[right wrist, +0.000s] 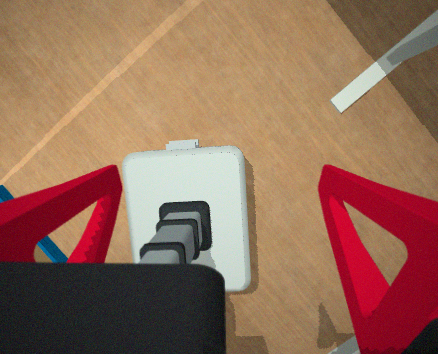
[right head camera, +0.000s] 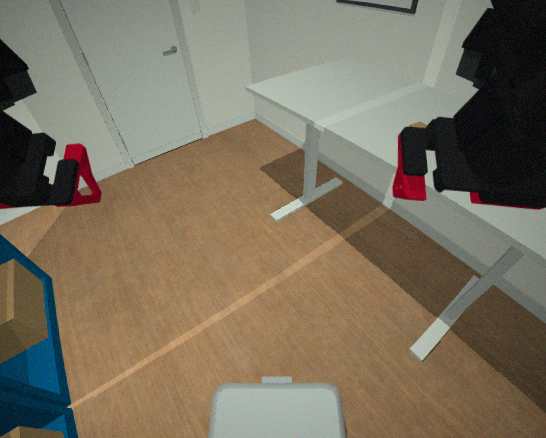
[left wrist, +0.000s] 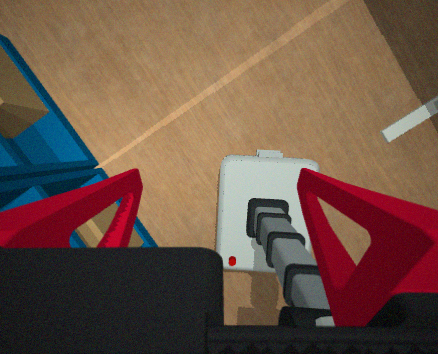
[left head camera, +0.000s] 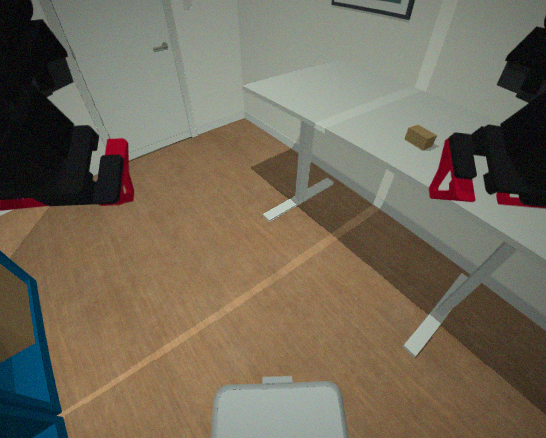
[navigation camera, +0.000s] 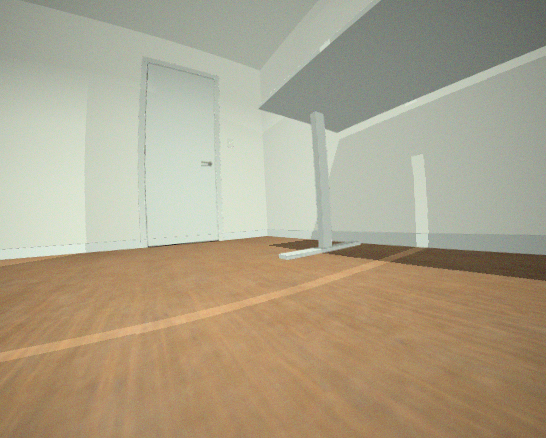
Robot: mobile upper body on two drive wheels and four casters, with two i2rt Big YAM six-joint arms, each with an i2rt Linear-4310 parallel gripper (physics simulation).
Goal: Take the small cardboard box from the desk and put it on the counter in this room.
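Frame: origin at the left arm's base, x ahead, y left, z up, level; millimetres.
Seen in the pictures: left gripper, fingertip midpoint: (right head camera: 65,199) (left wrist: 219,177) (left head camera: 94,197); right gripper, fingertip midpoint: (right wrist: 220,176) (right head camera: 433,194) (left head camera: 465,196).
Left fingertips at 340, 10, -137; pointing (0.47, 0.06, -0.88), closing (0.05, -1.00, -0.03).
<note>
Pixels of each thing's top centre, then the offset from my left fingertips to it, as dx, dy, dz. "pt": a spot on its surface instead.
- small brown cardboard box, middle of its top: (right head camera: 424,128) (left head camera: 422,131) +639, -801, -273
- blue shelf unit, surface spot: (left head camera: 48,350) (right head camera: 60,344) pt +165, +1034, -1268
A small brown cardboard box (left head camera: 420,137) (right head camera: 419,124) sits on the white desk (left head camera: 290,90) (right head camera: 295,90) (navigation camera: 375,65) at the right; in the right head camera the right gripper hides most of it. My right gripper (left head camera: 485,195) (right head camera: 452,197) (right wrist: 220,176) is open and empty; it appears in front of the desk in the head cameras, with floor and base below it in the right wrist view. My left gripper (left head camera: 70,200) (left wrist: 219,177) is open and empty, at the left, away from the box. No counter can be made out.
A blue shelf unit (left head camera: 48,350) (right head camera: 59,340) with cardboard boxes stands at the lower left. Desk legs (left head camera: 304,165) (right head camera: 311,165) (navigation camera: 321,185) with feet reach the floor. A closed door (left head camera: 120,75) (right head camera: 135,75) (navigation camera: 180,150) is at the back left. My white base (left head camera: 280,412) (right head camera: 277,412) is at the bottom.
</note>
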